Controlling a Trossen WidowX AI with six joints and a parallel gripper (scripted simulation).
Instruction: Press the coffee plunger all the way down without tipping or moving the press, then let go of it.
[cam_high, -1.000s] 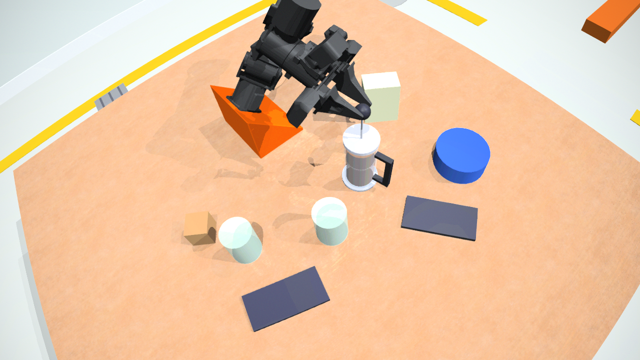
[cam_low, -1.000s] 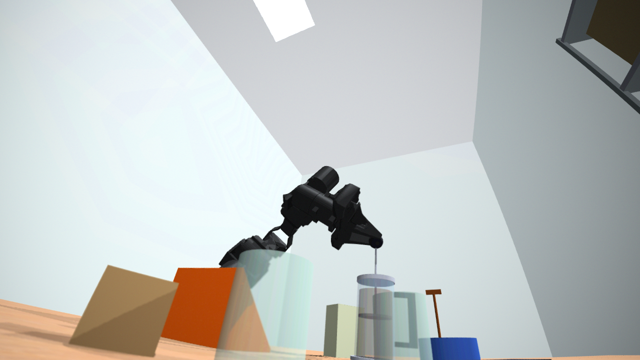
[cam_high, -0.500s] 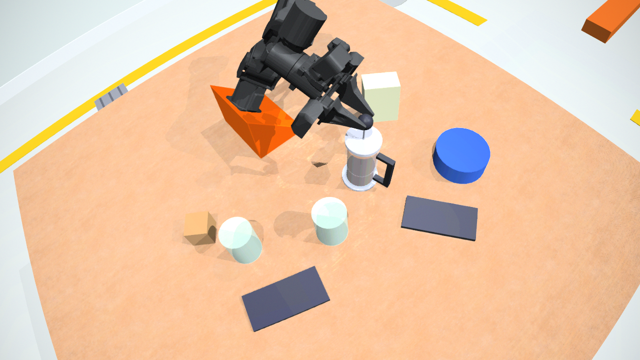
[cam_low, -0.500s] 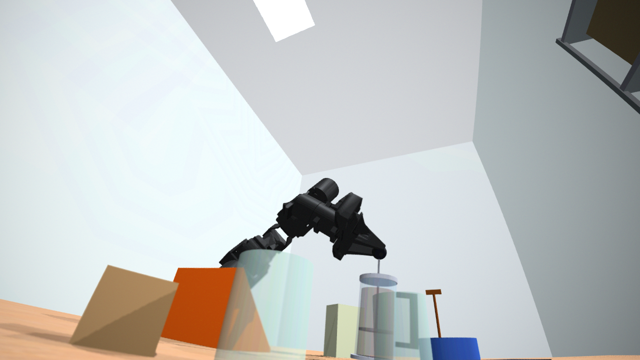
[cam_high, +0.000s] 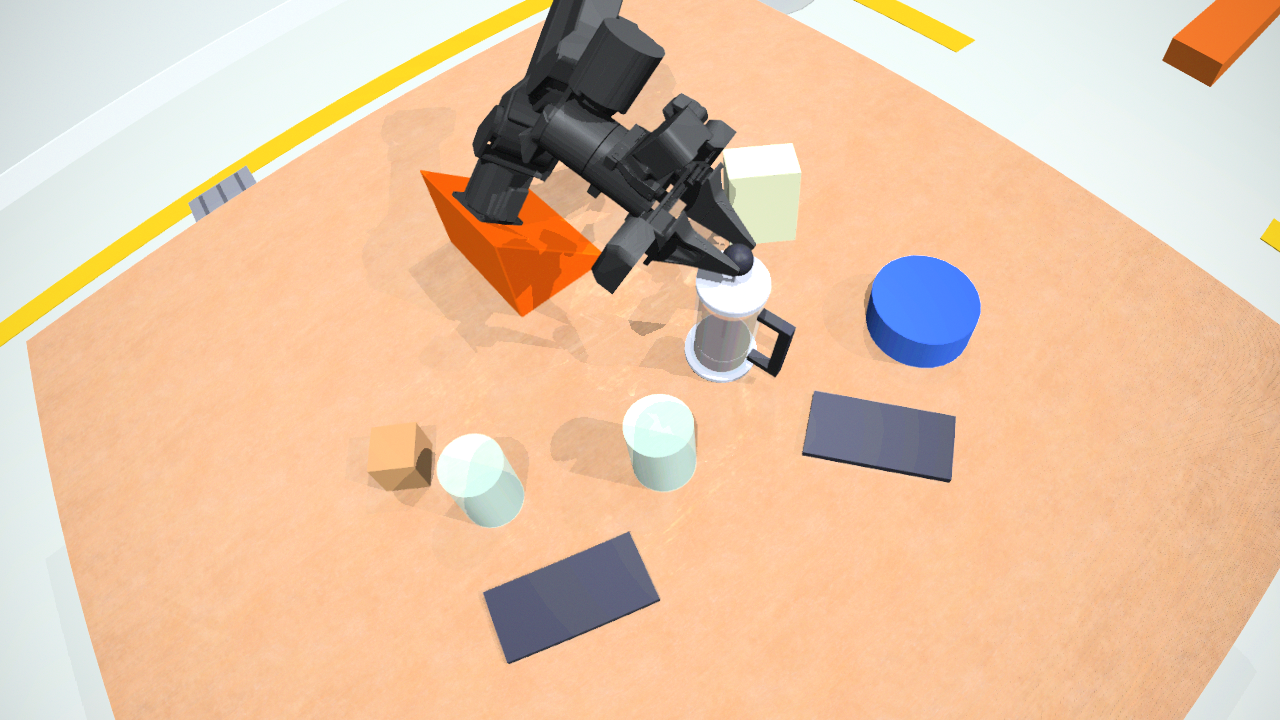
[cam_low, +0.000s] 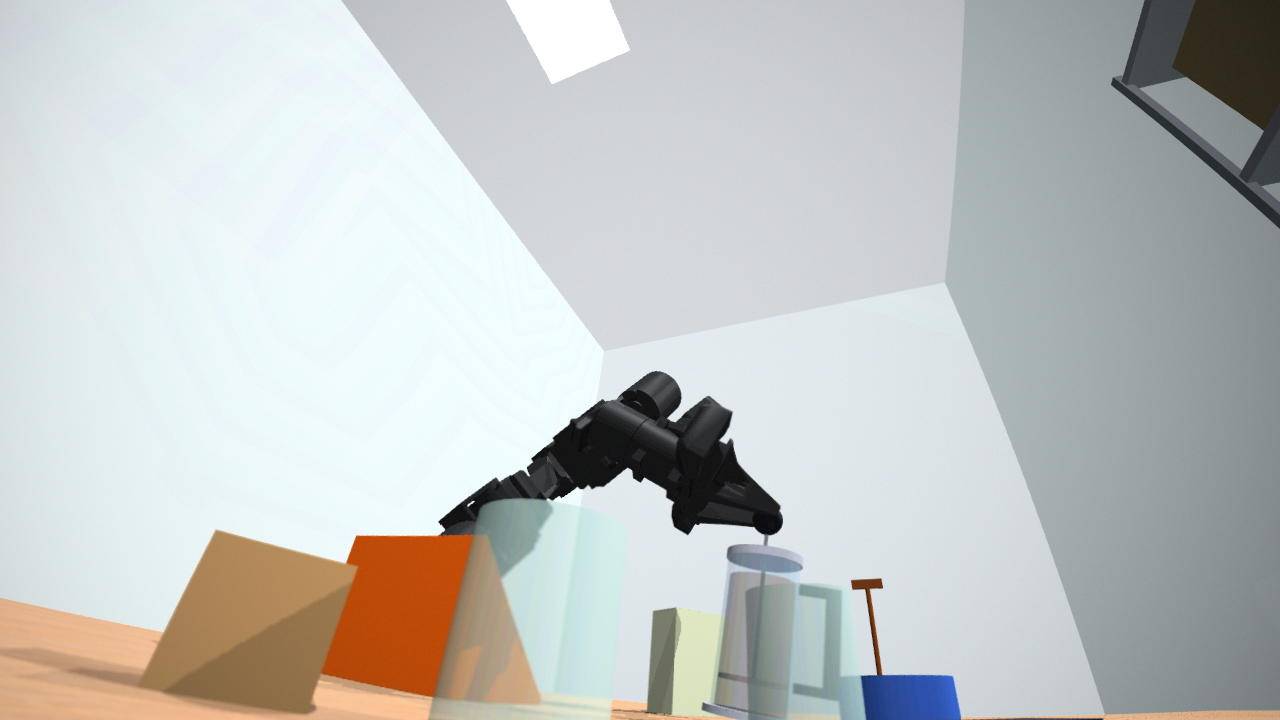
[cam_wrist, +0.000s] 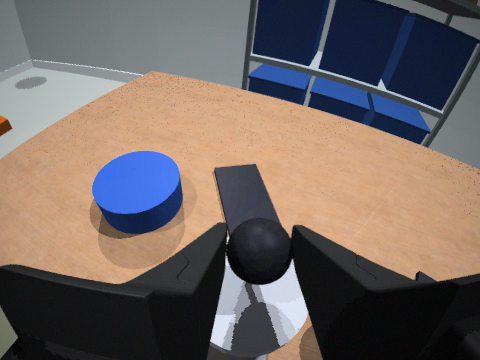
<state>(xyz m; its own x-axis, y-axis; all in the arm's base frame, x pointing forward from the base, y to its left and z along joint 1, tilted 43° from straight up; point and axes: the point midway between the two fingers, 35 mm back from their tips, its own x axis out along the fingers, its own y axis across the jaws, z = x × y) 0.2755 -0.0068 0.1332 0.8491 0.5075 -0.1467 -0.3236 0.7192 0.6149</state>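
Right now my gripper tip is 9 cm above the glass coffee press. The rest, counted from my gripper tip: cream box 13 cm behind, 16 cm to the left, 12 cm below.
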